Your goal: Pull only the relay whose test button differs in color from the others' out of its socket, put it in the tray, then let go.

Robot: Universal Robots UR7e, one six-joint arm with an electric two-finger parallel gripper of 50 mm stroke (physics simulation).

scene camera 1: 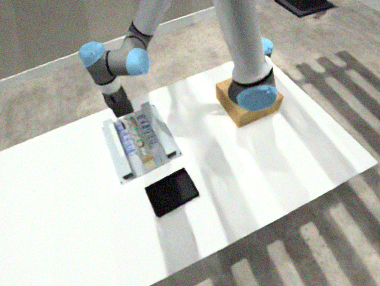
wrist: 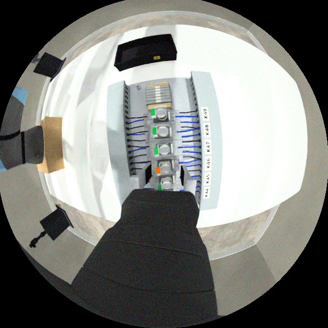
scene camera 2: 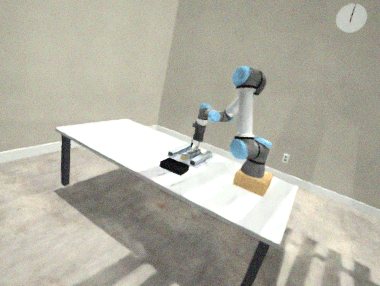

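Seen in the pictures: gripper, fingertip midpoint: [scene camera 1: 131, 125] [scene camera 2: 194, 148]; arm's base, origin of the base link: [scene camera 2: 252, 172].
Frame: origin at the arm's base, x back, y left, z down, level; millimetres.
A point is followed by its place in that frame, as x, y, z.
Observation:
The relay with the orange test button [wrist: 167, 167] sits in the row on the panel, near the K46 label. Relays with green buttons [wrist: 164, 149] [wrist: 162, 131] stand in the same row; the nearest one is partly hidden by my gripper. My gripper [wrist: 165, 170] [scene camera 2: 195, 146] @(-495, -77, 32) is open and empty. It points down at the row, and in the wrist view its fingers show on either side of the orange-button relay. Their exact height over it is hard to tell. The black tray [scene camera 1: 179, 204] @(-421, 301, 69) [scene camera 2: 172, 169] @(-408, 301, 69) [wrist: 140, 62] lies beyond the panel's terminal-block end.
Two raised grey wire ducts [wrist: 117, 135] [wrist: 205, 150] flank the relay row, with blue and black wires running in. A beige terminal block [wrist: 159, 95] [scene camera 1: 147, 159] @(-476, 90, 61) stands at the row's tray end. The arm's base stands on a wooden block [scene camera 1: 240, 117] @(-76, 92, 17) [scene camera 2: 252, 184] @(44, 90, 36) on the white table.

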